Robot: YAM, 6 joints.
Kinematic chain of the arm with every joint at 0, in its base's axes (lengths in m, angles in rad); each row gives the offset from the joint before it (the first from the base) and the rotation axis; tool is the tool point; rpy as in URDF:
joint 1: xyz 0 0 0.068 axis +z
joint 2: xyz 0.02 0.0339 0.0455 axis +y
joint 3: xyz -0.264 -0.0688 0 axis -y
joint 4: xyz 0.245 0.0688 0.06 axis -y
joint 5: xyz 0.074 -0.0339 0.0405 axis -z
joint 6: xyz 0.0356 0 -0.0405 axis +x
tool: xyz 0 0 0 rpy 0 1.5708 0
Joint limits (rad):
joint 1: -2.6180..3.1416
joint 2: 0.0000..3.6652
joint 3: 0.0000..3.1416
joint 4: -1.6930..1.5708
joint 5: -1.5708..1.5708
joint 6: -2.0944..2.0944
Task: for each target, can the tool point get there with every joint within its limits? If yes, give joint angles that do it. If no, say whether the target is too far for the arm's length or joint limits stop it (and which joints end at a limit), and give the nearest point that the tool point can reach.
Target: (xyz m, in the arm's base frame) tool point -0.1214 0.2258 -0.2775
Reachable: yes | joints 2.1774 3.3235 1.5182 -0.0475 0.9486 0.3421
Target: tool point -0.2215 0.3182 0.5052
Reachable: yes | joints -0.9824 0.3611 1.9603 1.0102 0.2148 -0.9676
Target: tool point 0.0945 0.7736 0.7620
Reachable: no: too far | nearest point 0.0601 0.4922 0.5199 | short by 0.373 m
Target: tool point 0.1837 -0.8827 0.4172
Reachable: no: too far | nearest point 0.1246 -0.5989 0.3173 | short by 0.307 m
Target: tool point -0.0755 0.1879 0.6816
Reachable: yes | joints 1.8496 1.5799 2.4489 -0.0039 -0.6273 -1.3966
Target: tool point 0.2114 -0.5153 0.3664
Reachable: yes | joints -1.1663 2.7537 2.7328 1.1510 0.2395 1.2157
